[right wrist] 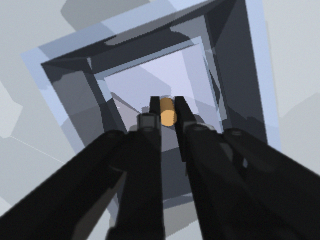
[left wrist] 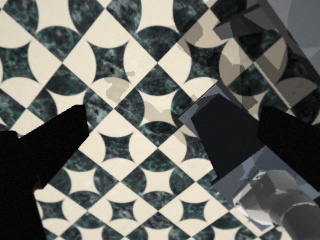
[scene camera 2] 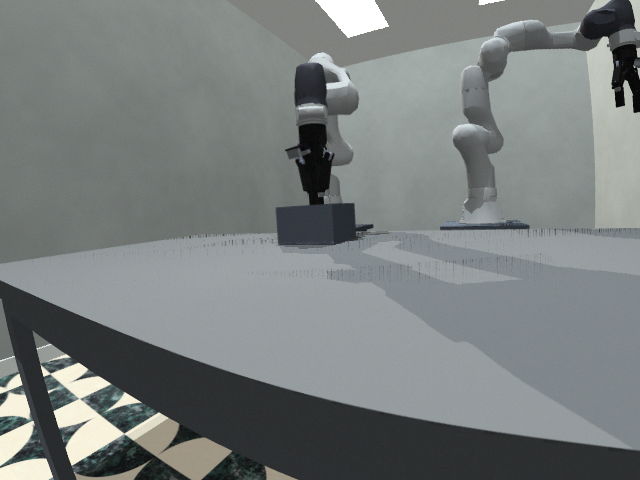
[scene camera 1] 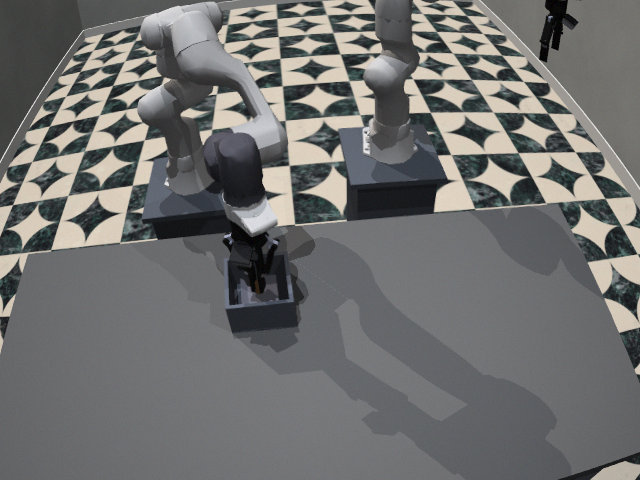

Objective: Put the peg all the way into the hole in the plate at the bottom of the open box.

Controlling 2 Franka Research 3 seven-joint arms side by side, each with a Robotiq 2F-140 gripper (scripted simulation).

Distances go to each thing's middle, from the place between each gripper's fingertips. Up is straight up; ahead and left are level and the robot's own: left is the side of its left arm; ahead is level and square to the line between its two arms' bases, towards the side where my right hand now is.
My right hand is 50 mm above the pale plate [scene camera 1: 270, 293]. Round my right hand: dark blue-grey box [scene camera 1: 279, 314]: 70 mm below.
I see the pale plate 490 mm ahead of my left hand, 1040 mm to the right of it and 370 mm below it. Also, from my left hand: dark blue-grey box 490 mm ahead, 1040 mm to the right, 390 mm below.
